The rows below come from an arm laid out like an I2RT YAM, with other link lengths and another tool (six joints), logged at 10 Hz.
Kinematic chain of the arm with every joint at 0, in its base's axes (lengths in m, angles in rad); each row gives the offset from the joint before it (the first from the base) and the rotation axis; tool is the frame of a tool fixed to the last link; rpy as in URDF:
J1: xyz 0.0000 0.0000 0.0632 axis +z
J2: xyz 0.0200 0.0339 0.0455 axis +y
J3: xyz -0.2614 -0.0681 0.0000 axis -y
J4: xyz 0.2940 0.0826 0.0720 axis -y
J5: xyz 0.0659 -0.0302 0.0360 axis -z
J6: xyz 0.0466 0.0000 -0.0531 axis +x
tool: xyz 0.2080 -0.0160 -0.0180 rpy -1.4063 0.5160 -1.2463
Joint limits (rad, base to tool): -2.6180..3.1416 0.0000..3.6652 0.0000..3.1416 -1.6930..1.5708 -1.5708..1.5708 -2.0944..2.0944
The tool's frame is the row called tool.
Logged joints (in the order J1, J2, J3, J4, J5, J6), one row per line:
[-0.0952, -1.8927, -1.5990, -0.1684, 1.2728, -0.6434]
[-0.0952, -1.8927, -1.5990, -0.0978, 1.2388, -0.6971]
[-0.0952, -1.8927, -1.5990, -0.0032, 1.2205, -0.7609]
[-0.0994, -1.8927, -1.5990, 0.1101, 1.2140, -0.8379]
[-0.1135, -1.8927, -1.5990, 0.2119, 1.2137, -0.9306]
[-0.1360, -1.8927, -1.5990, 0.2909, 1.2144, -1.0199]
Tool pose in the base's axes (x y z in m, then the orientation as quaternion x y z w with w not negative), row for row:
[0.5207, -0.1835, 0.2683, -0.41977, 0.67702, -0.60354, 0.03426]
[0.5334, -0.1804, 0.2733, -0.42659, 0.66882, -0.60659, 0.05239]
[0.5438, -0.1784, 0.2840, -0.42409, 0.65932, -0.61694, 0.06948]
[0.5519, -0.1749, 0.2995, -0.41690, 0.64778, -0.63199, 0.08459]
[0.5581, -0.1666, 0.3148, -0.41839, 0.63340, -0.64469, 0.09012]
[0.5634, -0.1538, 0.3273, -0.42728, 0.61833, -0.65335, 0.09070]
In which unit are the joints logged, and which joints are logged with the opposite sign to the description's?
The joints are logged in radians. Opposite sign: J1, J2, J3.
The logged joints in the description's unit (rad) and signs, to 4 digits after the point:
[0.0952, 1.8927, 1.5990, -0.1684, 1.2728, -0.6434]
[0.0952, 1.8927, 1.5990, -0.0978, 1.2388, -0.6971]
[0.0952, 1.8927, 1.5990, -0.0032, 1.2205, -0.7609]
[0.0994, 1.8927, 1.5990, 0.1101, 1.2140, -0.8379]
[0.1135, 1.8927, 1.5990, 0.2119, 1.2137, -0.9306]
[0.1360, 1.8927, 1.5990, 0.2909, 1.2144, -1.0199]

